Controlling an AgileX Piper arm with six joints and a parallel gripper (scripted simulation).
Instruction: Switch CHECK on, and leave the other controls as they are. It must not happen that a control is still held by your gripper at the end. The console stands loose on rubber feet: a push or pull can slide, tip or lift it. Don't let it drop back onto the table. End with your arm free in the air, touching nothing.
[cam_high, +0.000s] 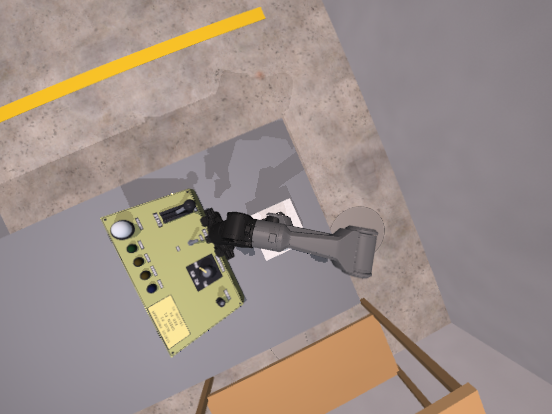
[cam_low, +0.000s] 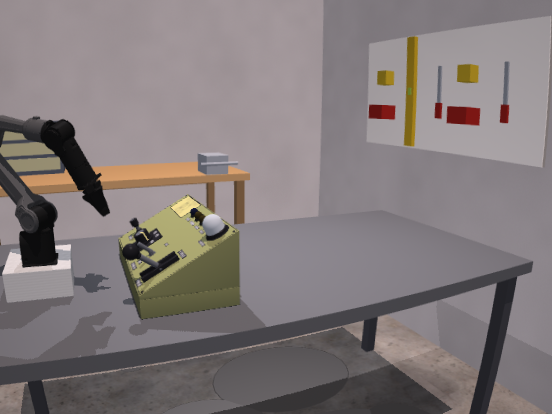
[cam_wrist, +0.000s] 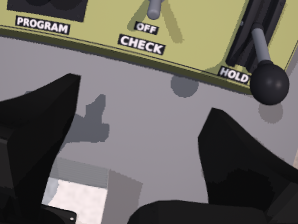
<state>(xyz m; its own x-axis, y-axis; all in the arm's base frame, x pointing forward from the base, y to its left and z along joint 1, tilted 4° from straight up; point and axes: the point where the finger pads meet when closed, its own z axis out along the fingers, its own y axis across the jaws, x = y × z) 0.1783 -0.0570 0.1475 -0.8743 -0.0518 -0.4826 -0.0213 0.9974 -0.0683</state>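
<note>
The check toggle lies 11 cm below my hand and 11 cm ahead of it. The rest, counted from my hand: small black knob: 24 cm to the left, 11 cm below, 10 cm ahead; olive console: 14 cm ahead, 13 cm below, 6 cm to the left; program rotary selector: 11 cm to the left, 11 cm below, 11 cm ahead.
</note>
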